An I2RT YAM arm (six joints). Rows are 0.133 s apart.
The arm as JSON. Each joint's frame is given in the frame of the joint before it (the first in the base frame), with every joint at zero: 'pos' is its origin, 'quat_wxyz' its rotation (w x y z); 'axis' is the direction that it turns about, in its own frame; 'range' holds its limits. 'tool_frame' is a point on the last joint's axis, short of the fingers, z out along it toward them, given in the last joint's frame.
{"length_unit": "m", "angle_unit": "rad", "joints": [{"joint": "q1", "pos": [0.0, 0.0, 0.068], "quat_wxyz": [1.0, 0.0, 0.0, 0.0], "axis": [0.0, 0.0, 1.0], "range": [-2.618, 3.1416]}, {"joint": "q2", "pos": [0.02, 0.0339, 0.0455], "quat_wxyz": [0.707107, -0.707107, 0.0, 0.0], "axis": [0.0, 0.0, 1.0], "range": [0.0, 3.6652]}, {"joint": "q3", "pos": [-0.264, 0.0, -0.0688], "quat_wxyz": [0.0, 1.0, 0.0, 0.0], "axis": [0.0, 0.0, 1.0], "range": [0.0, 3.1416]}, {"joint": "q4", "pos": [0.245, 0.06, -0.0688], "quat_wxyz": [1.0, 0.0, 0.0, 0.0], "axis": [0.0, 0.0, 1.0], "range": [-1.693, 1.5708]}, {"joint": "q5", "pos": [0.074, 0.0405, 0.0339], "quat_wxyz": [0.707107, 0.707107, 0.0, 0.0], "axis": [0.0, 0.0, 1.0], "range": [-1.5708, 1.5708]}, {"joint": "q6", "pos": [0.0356, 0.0, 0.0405], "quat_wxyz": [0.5, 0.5, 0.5, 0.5], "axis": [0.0, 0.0, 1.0], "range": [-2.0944, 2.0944]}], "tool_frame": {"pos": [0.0, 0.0, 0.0], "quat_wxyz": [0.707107, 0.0, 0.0, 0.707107]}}
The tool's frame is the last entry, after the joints.
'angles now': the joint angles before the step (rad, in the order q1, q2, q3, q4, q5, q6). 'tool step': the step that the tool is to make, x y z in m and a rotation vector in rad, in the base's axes. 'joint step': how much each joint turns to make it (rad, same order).
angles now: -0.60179 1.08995 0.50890 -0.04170 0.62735 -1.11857
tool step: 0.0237 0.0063 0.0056 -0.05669 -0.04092 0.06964
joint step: 0.08232 0.05951 0.02552 0.10987 0.02503 -0.01858
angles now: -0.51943 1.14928 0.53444 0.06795 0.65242 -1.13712
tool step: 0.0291 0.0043 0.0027 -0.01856 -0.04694 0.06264
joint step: 0.07129 0.10015 0.05383 0.08959 0.00476 0.01135
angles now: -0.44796 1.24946 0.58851 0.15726 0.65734 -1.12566
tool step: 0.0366 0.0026 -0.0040 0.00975 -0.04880 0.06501
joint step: 0.06156 0.14539 0.07778 0.09033 -0.01661 0.02967
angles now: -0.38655 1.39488 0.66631 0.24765 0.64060 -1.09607
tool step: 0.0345 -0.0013 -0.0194 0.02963 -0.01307 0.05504
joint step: 0.03386 0.17172 0.06977 0.09000 -0.03386 0.02301
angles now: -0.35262 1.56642 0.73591 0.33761 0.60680 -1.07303
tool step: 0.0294 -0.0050 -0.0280 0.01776 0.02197 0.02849
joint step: 0.01424 0.17606 0.06961 0.07896 -0.01696 0.00144
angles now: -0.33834 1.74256 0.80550 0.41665 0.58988 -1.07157
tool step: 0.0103 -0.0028 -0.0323 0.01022 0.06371 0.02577
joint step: 0.00090 0.12430 0.01442 0.06133 -0.01533 -0.02718
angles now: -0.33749 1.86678 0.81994 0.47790 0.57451 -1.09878
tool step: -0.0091 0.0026 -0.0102 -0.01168 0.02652 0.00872
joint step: -0.00141 0.00478 -0.04987 0.04788 0.00222 -0.02640
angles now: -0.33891 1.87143 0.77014 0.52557 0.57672 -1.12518
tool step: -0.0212 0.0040 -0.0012 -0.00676 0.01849 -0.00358
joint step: -0.00982 -0.05871 -0.08873 0.02398 0.00166 -0.01666
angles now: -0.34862 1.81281 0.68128 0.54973 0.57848 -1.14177
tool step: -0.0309 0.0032 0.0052 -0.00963 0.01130 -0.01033
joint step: -0.02586 -0.11219 -0.11649 0.00972 -0.00588 -0.02311
